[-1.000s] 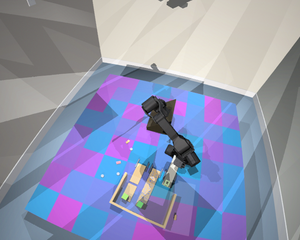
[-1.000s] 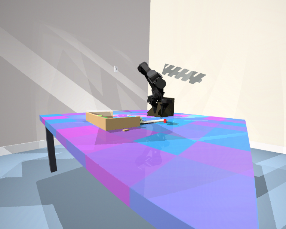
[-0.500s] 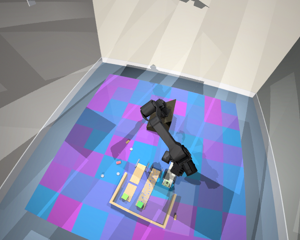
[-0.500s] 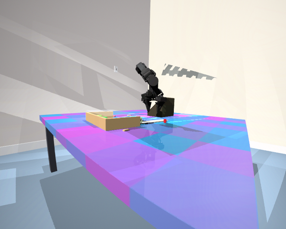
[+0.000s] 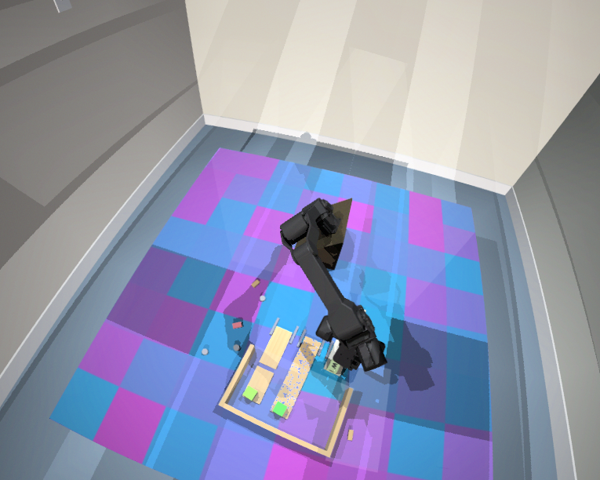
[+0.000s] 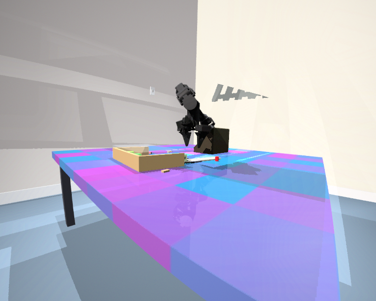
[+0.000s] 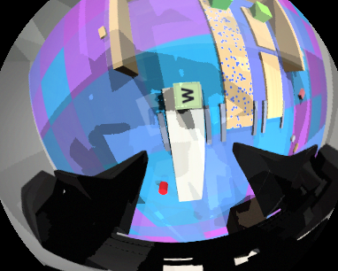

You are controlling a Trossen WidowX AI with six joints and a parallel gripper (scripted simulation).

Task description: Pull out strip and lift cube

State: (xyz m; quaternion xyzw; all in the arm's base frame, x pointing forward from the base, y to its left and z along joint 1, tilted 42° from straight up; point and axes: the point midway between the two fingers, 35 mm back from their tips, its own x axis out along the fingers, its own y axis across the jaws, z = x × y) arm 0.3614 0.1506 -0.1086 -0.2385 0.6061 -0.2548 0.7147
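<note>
Now: the labelled cube 5 cm below my gripper tip, 5 cm ahead of it and 1 cm to the right of it. Round my gripper tip: pink block 34 cm to the right, 6 cm below, 5 cm ahead; white strip 6 cm below, 5 cm behind; red cylinder 11 cm behind, 6 cm to the left, 6 cm below.
</note>
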